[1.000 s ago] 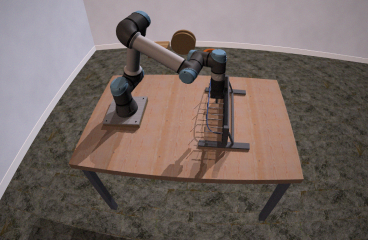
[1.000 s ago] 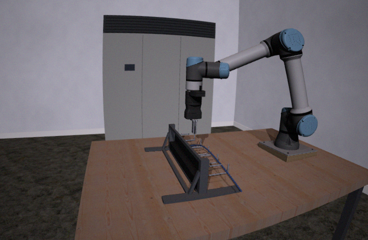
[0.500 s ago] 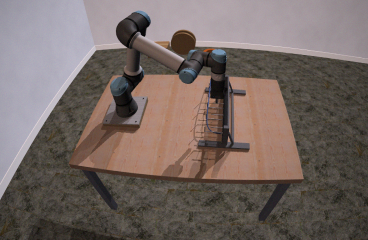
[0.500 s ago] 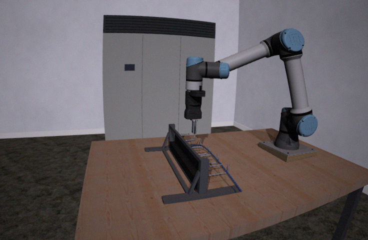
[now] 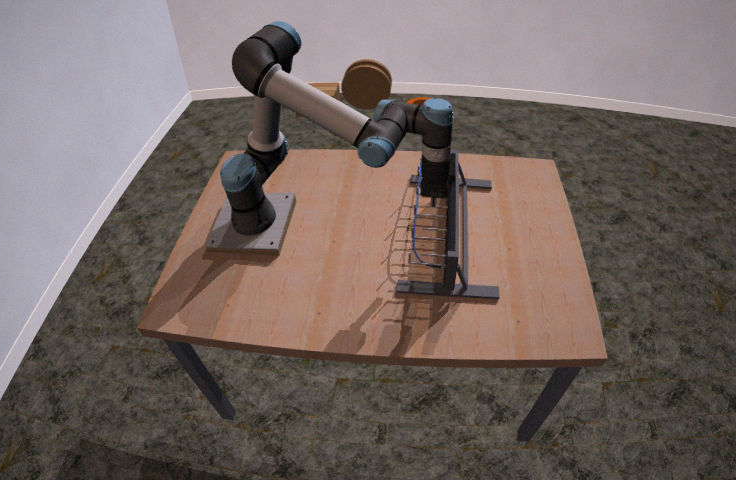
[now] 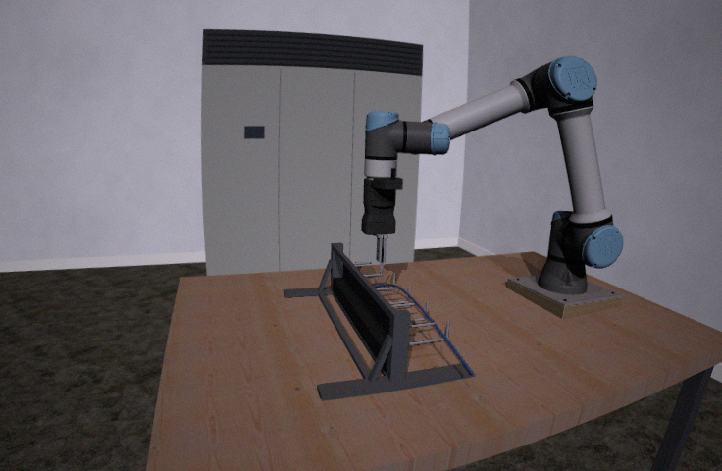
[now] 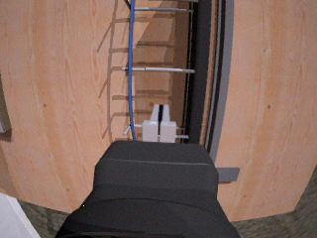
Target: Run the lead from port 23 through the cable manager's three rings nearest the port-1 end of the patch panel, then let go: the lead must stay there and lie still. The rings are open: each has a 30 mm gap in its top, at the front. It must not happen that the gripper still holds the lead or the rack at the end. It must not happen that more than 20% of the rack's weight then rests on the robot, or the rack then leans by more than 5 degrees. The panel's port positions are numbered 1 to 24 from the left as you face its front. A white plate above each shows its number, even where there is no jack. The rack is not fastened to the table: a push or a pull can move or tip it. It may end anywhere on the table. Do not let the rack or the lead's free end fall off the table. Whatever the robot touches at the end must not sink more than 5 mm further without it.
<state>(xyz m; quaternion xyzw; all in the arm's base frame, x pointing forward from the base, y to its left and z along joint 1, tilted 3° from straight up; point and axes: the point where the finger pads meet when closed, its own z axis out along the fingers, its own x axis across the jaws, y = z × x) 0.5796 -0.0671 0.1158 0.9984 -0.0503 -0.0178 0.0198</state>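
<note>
Right now my hand is 10 cm above the dark rack, 6 cm short of it and 4 cm to the right of it.
</note>
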